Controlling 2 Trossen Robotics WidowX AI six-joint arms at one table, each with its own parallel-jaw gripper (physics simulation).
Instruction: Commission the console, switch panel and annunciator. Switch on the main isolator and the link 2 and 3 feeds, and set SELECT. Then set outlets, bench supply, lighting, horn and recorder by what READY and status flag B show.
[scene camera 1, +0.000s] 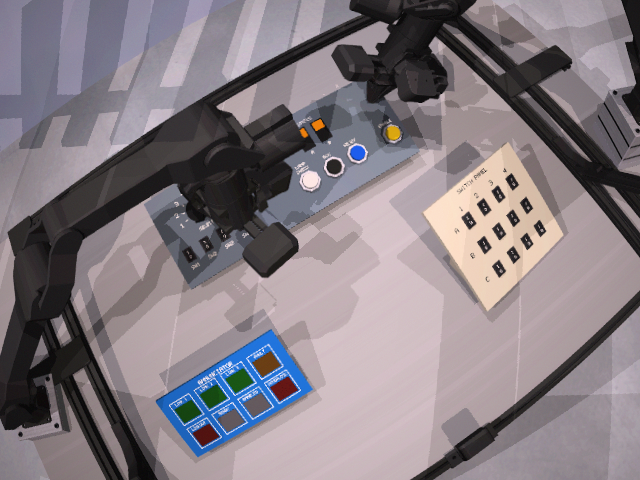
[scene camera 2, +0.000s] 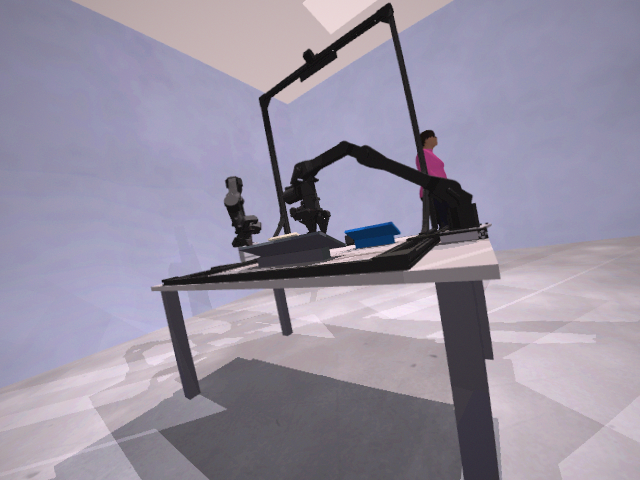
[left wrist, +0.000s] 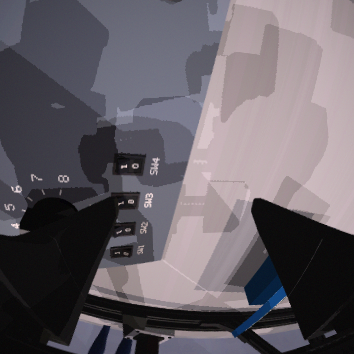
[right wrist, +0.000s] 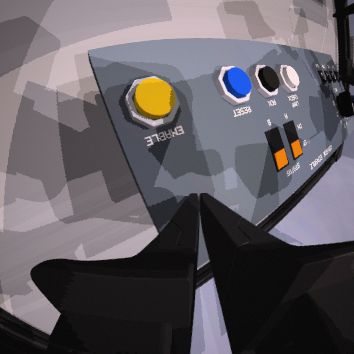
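Seen in the pictures: left gripper, fingertip midpoint: (scene camera 1: 245, 242) (left wrist: 185, 204) (right wrist: 336, 47); right gripper, fingertip midpoint: (scene camera 1: 369, 101) (right wrist: 197, 199); left arm's base, origin of the base link: (scene camera 1: 34, 407) (scene camera 2: 465, 228) (left wrist: 147, 337).
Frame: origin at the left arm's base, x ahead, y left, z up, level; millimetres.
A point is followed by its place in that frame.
Note:
The grey console (scene camera 1: 382, 160) {x 672, y 207, z 15 mm} (scene camera 2: 294, 246) {x 474, y 229, z 33 mm} (right wrist: 210, 150) {x 668, y 270, z 41 mm} has a yellow ENABLE button (scene camera 1: 392, 133) {x 701, y 237, z 35 mm} (right wrist: 155, 97) {x 703, y 239, z 35 mm}, blue RESET, black ACK and white LAMP CHECK. Orange status slides A (right wrist: 296, 149) {x 568, y 275, z 55 mm} and B (right wrist: 281, 159) {x 596, y 282, z 55 mm} sit at the UP end. My right gripper (right wrist: 197, 199) {x 687, y 295, z 55 mm} is shut and empty, over the console's ENABLE end. My left gripper (left wrist: 185, 204) {x 441, y 134, z 47 mm} is open and empty above the console's front edge; one finger overlaps SW3 (left wrist: 125, 201) {x 411, y 169, z 27 mm} and partly hides the SELECT knob (left wrist: 50, 212) {x 392, y 214, z 51 mm}. The blue annunciator (scene camera 1: 281, 352) {x 444, y -33, z 40 mm} (scene camera 2: 372, 236) {x 372, y -84, z 10 mm} shows dull cells. The cream switch panel (scene camera 1: 444, 211) {x 709, y 64, z 82 mm} has three rows of rockers.
Black frame rails (scene camera 1: 289, 59) {x 602, y 498, z -11 mm} run around the table's edge. My left arm (scene camera 1: 149, 167) {x 394, y 109, z 325 mm} reaches across the console and hides part of it in scene camera 1. A person in pink (scene camera 2: 435, 164) stands behind the table.

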